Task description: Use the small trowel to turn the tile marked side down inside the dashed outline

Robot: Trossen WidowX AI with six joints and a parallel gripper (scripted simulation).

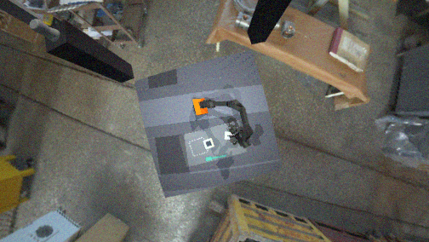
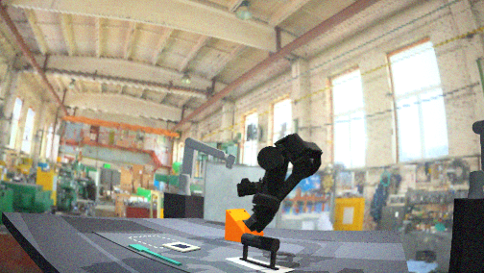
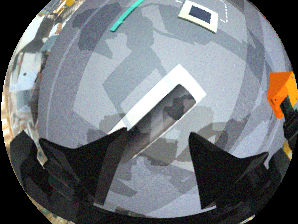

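Right now my gripper tip is 27 cm to the left of the tile, 9 cm above it and 1 cm short of it. Also, from my gripper tip: teal bar: 26 cm to the right, 16 cm ahead, 10 cm below.
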